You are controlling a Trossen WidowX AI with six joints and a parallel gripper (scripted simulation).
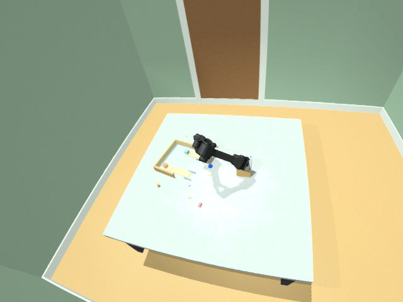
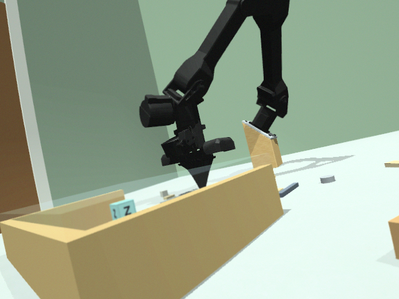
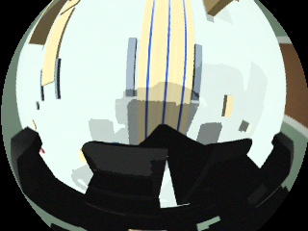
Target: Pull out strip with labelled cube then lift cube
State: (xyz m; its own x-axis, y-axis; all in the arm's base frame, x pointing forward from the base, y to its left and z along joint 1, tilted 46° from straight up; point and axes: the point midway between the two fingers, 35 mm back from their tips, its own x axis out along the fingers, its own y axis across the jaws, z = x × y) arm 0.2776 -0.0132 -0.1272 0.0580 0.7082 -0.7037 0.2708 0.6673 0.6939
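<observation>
Right now my gripper tip is 20 mm past the blue disc and 70 mm to the right of it. From my gripper tip the other things lie so: labelled cube (190 mm ahead, 50 mm to the right, 20 mm above); then grey puck (100 mm ahead, 250 mm to the left); then tan strip (90 mm ahead, 30 mm to the right).
</observation>
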